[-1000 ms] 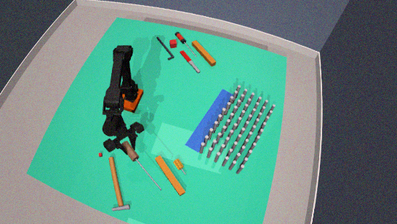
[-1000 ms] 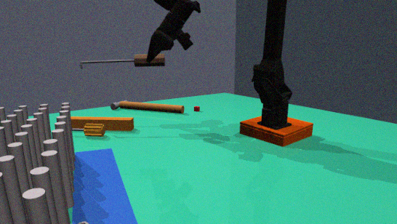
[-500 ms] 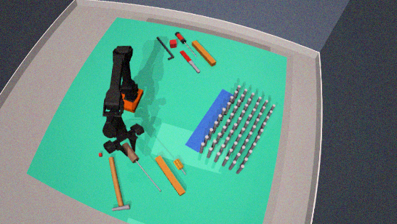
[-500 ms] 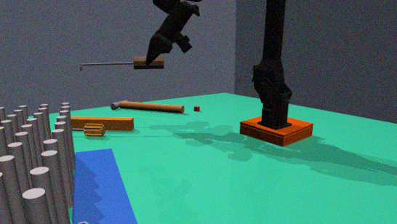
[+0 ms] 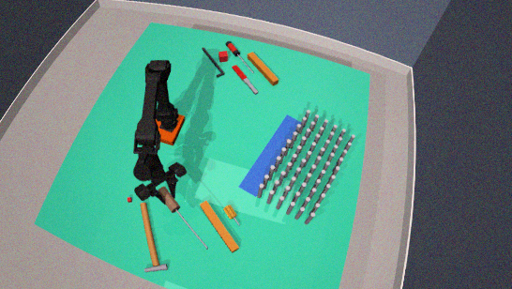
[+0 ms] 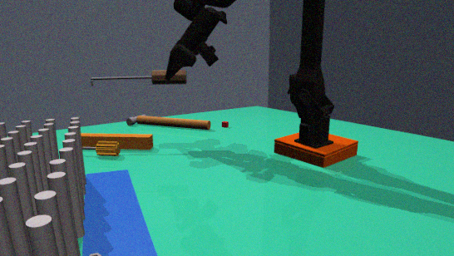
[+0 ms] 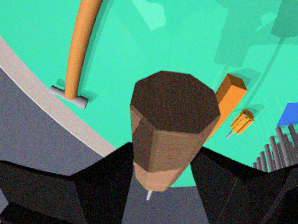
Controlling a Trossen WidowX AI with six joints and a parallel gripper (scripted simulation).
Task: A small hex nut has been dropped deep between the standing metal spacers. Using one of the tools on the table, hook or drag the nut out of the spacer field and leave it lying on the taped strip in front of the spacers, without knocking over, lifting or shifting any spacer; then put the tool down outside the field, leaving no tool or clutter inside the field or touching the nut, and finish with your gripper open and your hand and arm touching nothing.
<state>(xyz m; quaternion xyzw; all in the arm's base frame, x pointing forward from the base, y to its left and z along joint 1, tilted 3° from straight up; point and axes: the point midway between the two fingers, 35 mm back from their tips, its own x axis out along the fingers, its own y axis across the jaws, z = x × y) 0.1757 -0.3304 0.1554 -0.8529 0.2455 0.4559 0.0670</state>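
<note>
Now: gripper tip 9 cm short of the hook tool and 5 cm to the left of it. Round my gripper tip: yellow-handled tool: 20 cm ahead, 15 cm below, 8 cm to the left; blue taped strip: 39 cm to the left, 25 cm ahead, 16 cm below; red cube: 21 cm behind, 15 cm below, 3 cm to the right.
</note>
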